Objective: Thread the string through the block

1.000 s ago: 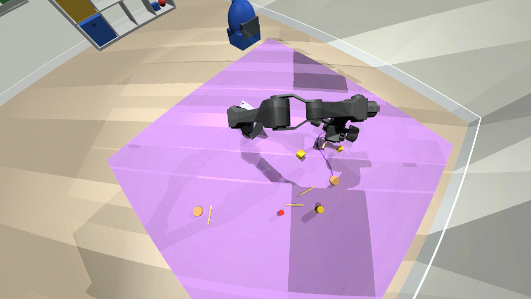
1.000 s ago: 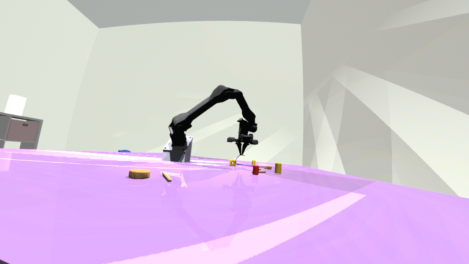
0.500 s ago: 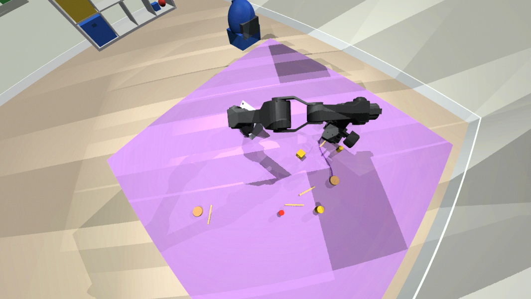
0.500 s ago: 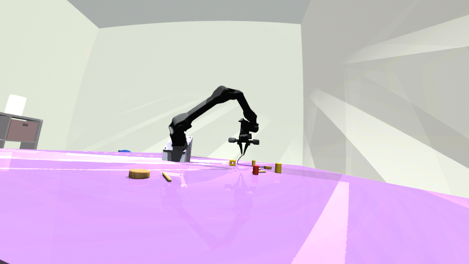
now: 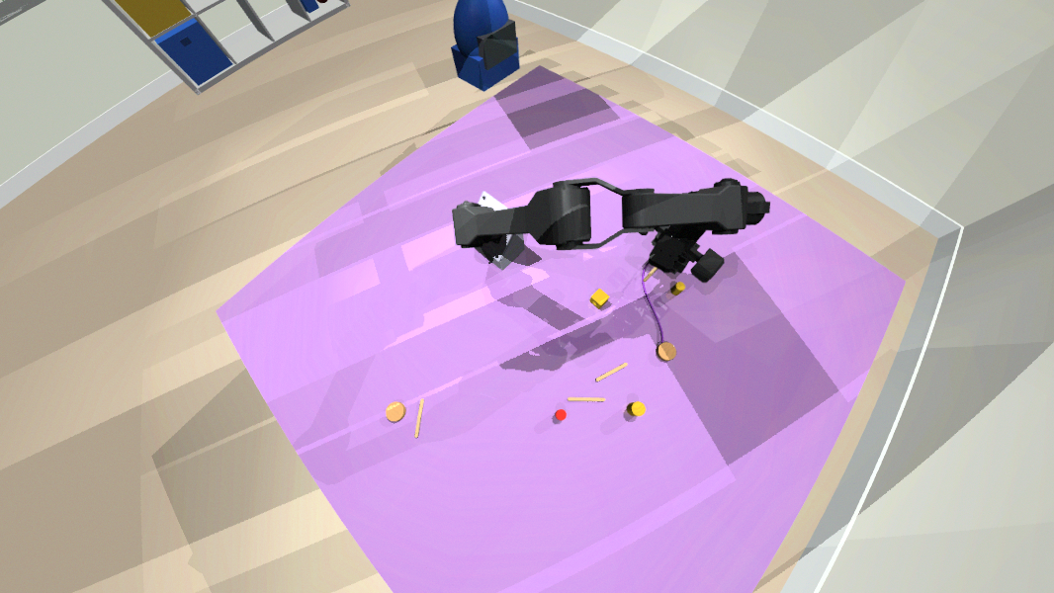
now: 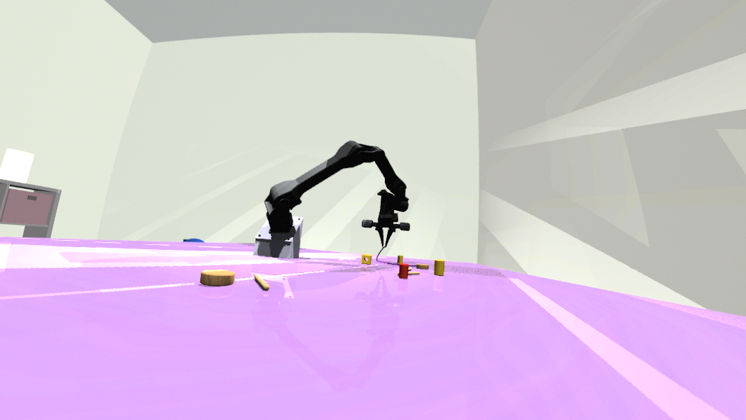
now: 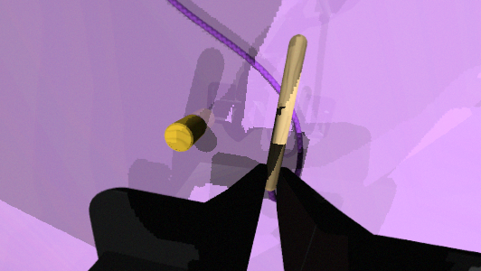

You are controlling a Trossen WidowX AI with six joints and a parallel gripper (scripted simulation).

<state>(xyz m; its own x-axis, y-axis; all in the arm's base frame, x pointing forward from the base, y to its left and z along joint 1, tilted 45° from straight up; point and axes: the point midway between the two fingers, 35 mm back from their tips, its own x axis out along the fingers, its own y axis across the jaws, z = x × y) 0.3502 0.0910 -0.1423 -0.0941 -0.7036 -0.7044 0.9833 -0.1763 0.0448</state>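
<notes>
My gripper tip is 70 mm past the yellow wooden block, 140 mm to the left of it and 40 mm above it. The rest, counted from my gripper tip: thin stick (10 mm to the right); red piece (400 mm to the right, 40 mm below).
</notes>
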